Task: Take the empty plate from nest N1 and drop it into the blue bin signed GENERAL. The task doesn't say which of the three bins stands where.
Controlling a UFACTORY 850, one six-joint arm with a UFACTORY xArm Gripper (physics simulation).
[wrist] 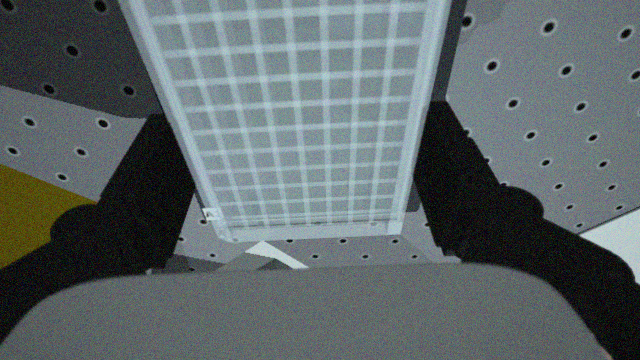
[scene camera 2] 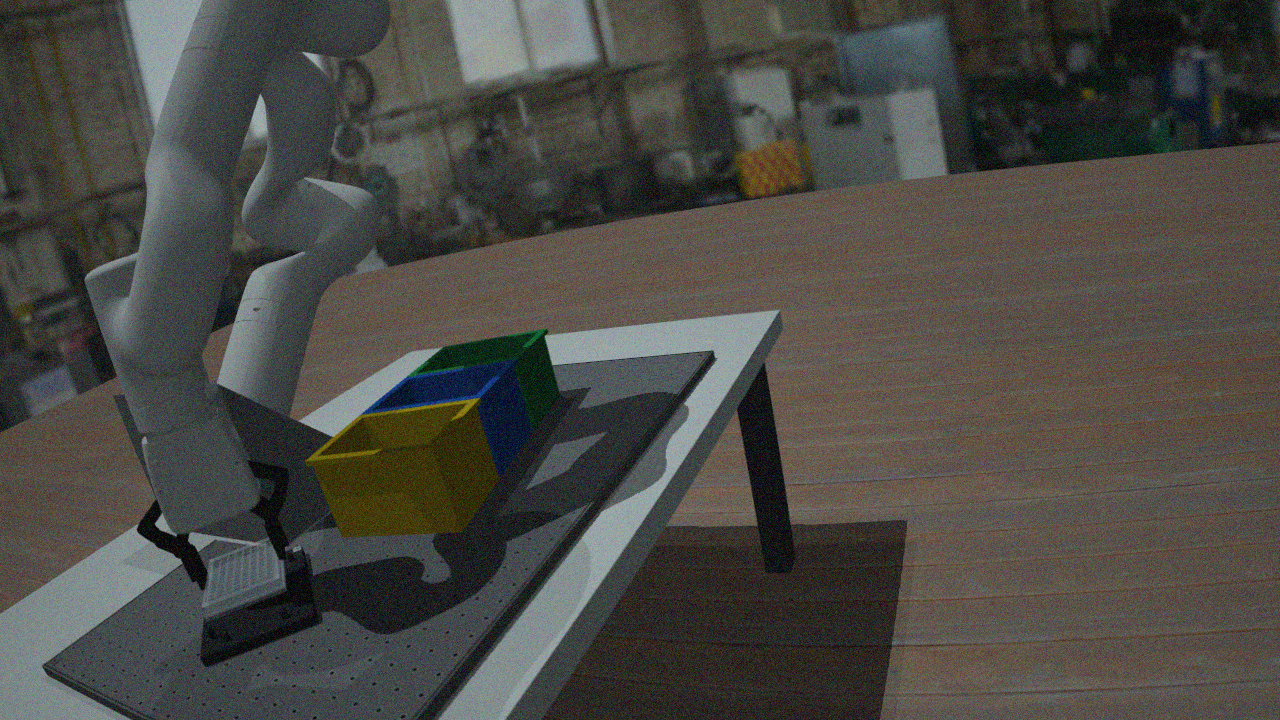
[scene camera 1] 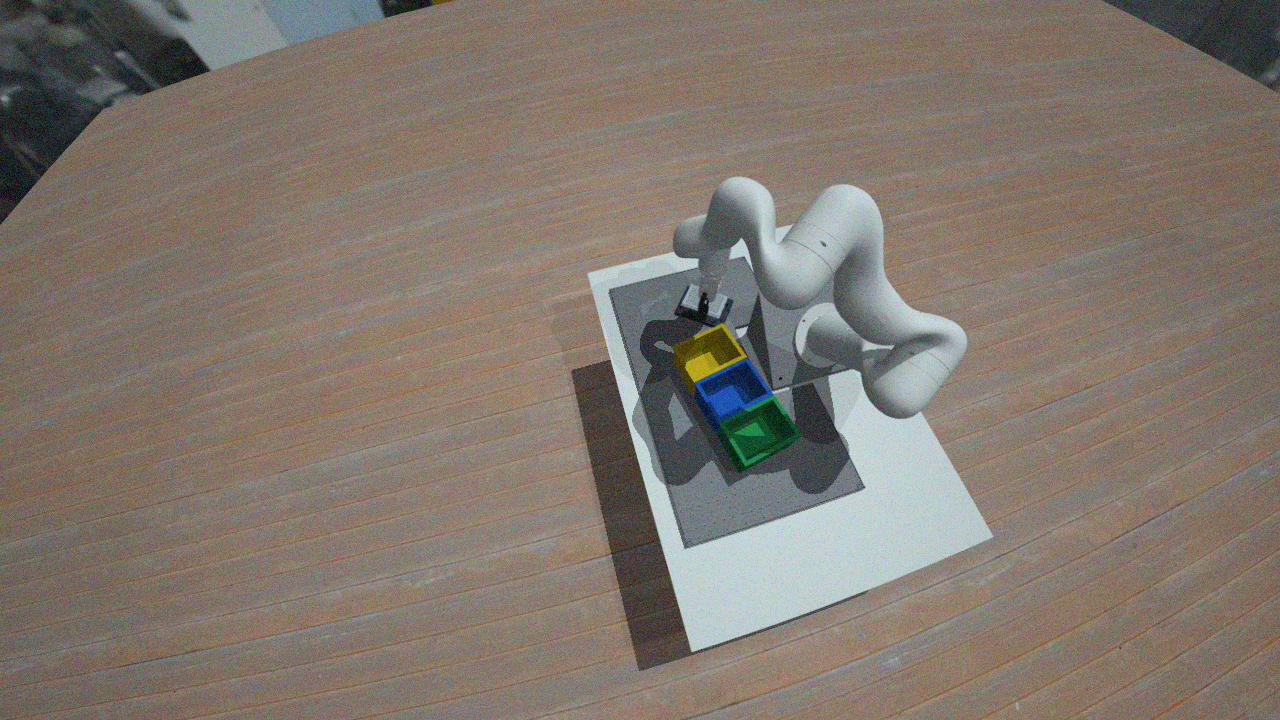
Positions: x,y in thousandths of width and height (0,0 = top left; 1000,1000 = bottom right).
Note:
In view: the gripper (scene camera 2: 191,791) and a gridded plate (scene camera 2: 196,798).
The gridded plate shows as well in the wrist view (wrist: 457,351). The gripper also shows in the wrist view (wrist: 471,393).

